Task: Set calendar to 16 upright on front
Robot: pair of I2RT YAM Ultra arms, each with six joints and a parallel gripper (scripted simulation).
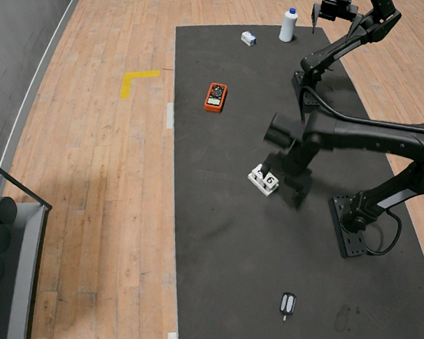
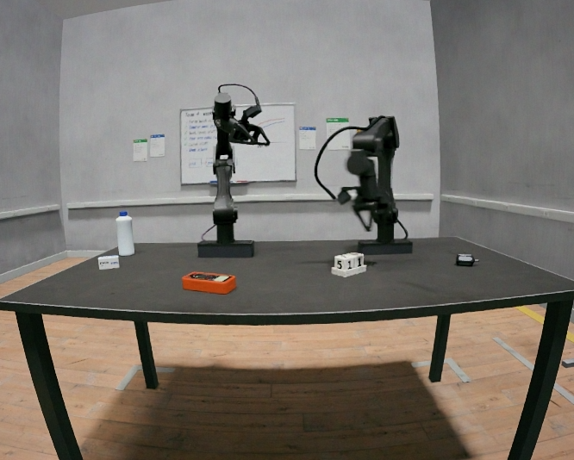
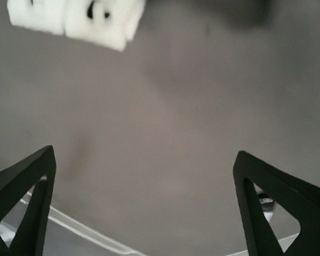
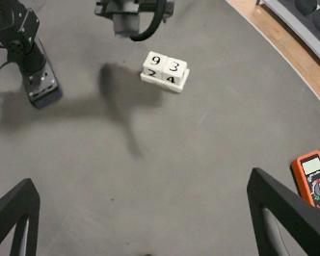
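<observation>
Right now my left hand is 120 mm above the white tray, 70 mm to the left of it and 10 mm short of it. From my left hand the other things lie so: white bottle (880 mm to the right, 250 mm behind, 50 mm below).
</observation>
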